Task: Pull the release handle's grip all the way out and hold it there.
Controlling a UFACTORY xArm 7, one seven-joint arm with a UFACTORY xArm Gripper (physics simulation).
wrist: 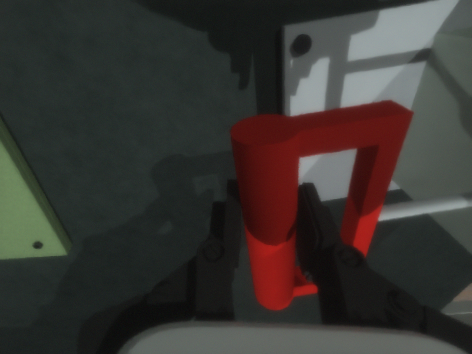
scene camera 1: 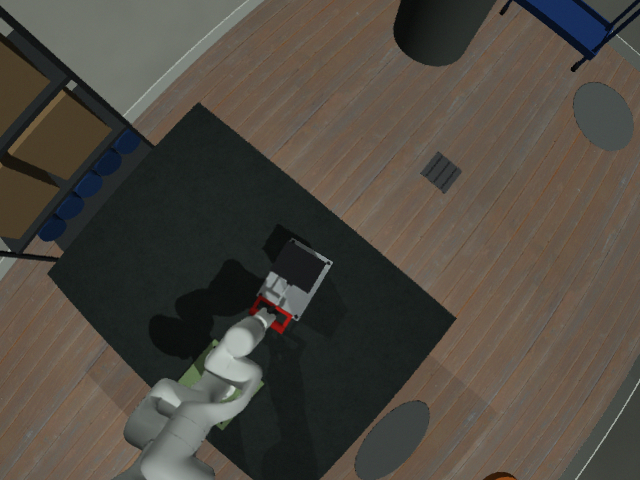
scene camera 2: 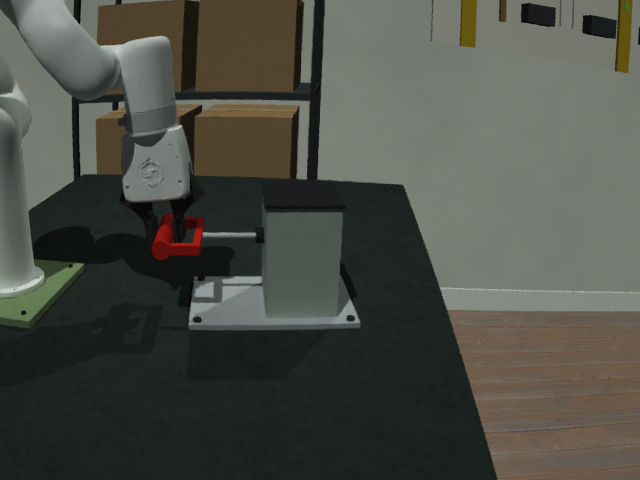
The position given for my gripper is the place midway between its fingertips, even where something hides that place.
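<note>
My gripper (scene camera 2: 167, 242) is visible, as is a red release handle grip (scene camera 2: 163, 247). The red release handle grip (wrist: 266, 148) is visible in the wrist view also.
</note>
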